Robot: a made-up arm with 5 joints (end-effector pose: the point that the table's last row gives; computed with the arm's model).
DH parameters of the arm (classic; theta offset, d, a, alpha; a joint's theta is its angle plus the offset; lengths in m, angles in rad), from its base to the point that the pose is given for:
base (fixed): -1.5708 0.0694 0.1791 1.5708
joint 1: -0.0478 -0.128 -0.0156 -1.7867
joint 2: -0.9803 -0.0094 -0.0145 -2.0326
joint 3: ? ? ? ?
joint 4: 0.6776 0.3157 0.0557 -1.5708
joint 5: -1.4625 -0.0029 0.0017 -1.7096
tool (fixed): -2.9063 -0.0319 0 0
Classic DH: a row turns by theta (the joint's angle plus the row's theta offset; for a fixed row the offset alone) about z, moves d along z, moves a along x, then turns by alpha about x.
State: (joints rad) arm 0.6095 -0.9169 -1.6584 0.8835 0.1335
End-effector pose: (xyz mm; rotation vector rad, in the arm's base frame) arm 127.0 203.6 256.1 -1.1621 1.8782 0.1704
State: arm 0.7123 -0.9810 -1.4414 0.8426 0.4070
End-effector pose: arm 95.1 242.1 172.2 -1.2158 1.8961 -0.4311
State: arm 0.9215 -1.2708 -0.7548 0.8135 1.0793
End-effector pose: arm 126.6 230.2 -137.5 -0.6952 1.3772 -1.9159
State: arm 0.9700 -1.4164 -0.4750 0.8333 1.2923
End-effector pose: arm 202.1 164.5 -235.7 -0.3064 1.0055 -2.2728
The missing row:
joint 3: -1.0795 -0.1655 -0.0447 -1.9731
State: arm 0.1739 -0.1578 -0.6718 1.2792 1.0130
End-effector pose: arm -228.5 16.1 262.0 -1.5481 1.2709 -0.3933
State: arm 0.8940 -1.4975 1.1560 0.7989 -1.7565
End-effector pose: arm 463.5 -155.9 -181.9 2.5690 0.8897 0.3351
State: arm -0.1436 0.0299 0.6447 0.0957 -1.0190
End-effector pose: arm -167.5 102.1 94.0 0.0683 -1.3485 -0.2394
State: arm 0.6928 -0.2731 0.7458 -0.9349 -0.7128
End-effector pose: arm -67.3 45.7 -206.9 0.3118 -1.5492 0.1195
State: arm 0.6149 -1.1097 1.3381 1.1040 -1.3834
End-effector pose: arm 410.7 -10.5 -194.3 -2.6318 -1.0395 -0.8899
